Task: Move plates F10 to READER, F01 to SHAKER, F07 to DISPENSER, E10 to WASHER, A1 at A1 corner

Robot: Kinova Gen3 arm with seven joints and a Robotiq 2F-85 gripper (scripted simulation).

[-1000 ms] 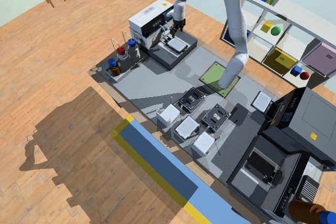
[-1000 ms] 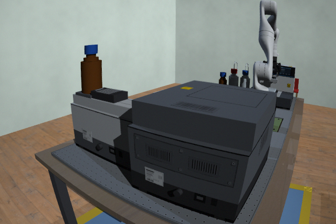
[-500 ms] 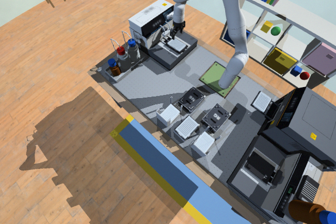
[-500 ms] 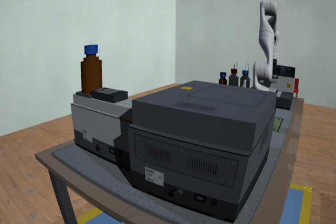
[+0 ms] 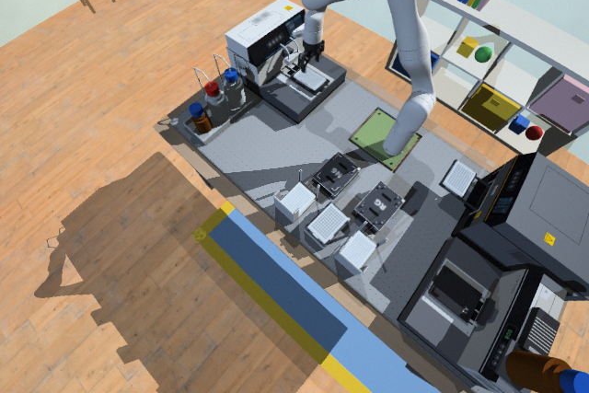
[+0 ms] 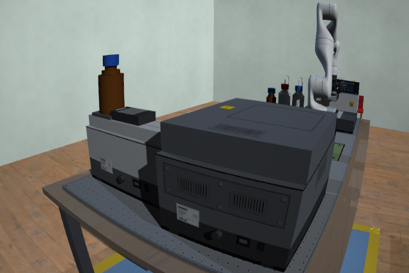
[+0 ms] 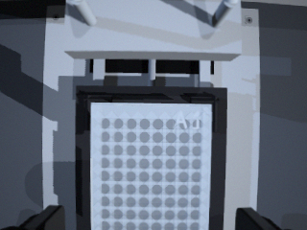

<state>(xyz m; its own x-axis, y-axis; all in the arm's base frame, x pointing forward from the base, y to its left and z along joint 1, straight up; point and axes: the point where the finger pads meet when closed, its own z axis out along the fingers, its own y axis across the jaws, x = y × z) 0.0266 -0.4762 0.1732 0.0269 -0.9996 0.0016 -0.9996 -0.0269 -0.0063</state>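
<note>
The A1 mark is 8 cm below my hand, 5 cm to the right of it and 3 cm behind it. From my hand the other things lie so: washer: 25 cm to the right, 7 cm below, 1 cm ahead; then tall brown bottle: 114 cm to the left, 45 cm ahead, 12 cm above.
</note>
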